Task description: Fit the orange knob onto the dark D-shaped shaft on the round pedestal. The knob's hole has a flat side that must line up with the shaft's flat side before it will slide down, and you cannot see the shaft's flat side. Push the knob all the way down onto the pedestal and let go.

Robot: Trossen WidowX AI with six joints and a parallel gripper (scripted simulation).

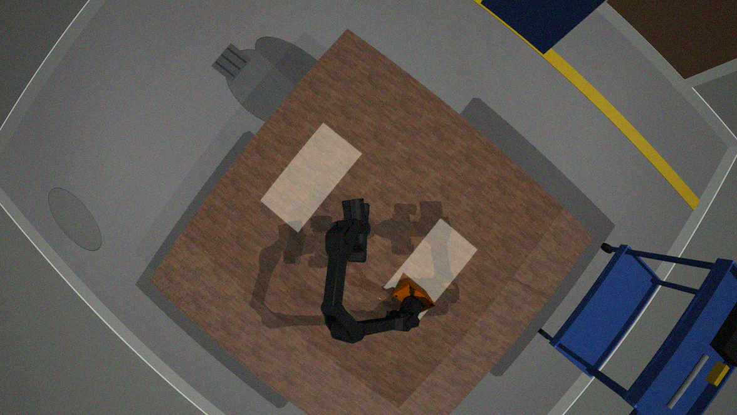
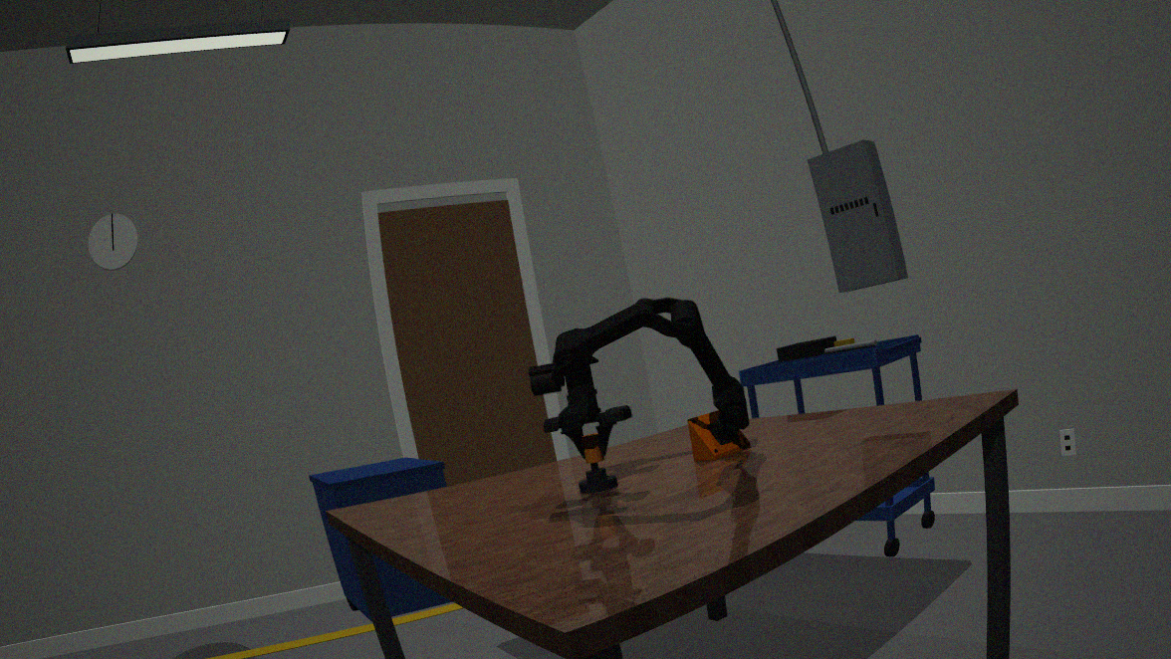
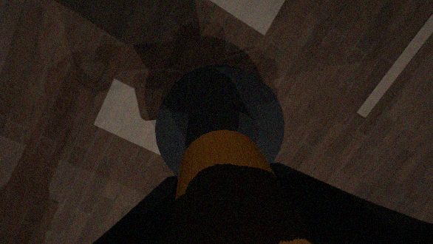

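The round dark pedestal is 40 mm below my gripper tip. The rest, counted from my gripper tip: orange knob 20 mm above.
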